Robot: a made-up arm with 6 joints.
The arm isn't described. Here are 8 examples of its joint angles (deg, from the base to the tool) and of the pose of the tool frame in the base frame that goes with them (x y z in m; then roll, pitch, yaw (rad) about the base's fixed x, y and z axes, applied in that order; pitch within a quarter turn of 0, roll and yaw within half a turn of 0).
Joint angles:
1: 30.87 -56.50 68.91 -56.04 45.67 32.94
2: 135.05 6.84 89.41 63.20 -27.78 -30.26
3: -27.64 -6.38 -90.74 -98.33 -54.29 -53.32
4: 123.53 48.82 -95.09 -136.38 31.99 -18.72
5: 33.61 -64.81 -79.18 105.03 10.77 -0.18
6: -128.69 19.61 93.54 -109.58 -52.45 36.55
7: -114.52 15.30 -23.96 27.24 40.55 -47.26
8: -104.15 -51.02 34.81 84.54 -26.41 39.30
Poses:
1: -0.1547 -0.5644 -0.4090 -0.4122 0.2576 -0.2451
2: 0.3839 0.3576 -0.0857 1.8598 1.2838 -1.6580
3: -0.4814 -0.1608 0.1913 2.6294 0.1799 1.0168
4: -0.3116 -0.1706 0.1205 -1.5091 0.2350 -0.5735
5: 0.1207 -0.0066 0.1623 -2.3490 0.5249 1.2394
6: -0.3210 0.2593 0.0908 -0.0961 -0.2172 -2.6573
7: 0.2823 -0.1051 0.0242 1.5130 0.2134 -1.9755
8: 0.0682 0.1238 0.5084 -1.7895 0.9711 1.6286
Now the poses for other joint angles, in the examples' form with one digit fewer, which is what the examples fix.
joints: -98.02 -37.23 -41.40 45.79 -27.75 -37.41
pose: 0.247 0.135 0.227 1.341 1.308 -1.680
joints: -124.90 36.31 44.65 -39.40 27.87 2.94
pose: -0.043 0.361 0.506 3.069 -0.808 -0.965
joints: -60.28 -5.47 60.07 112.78 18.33 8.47
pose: 0.019 -0.237 0.579 -2.064 0.047 2.216
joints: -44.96 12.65 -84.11 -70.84 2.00 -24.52
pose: -0.185 0.111 0.111 2.304 -0.087 0.030
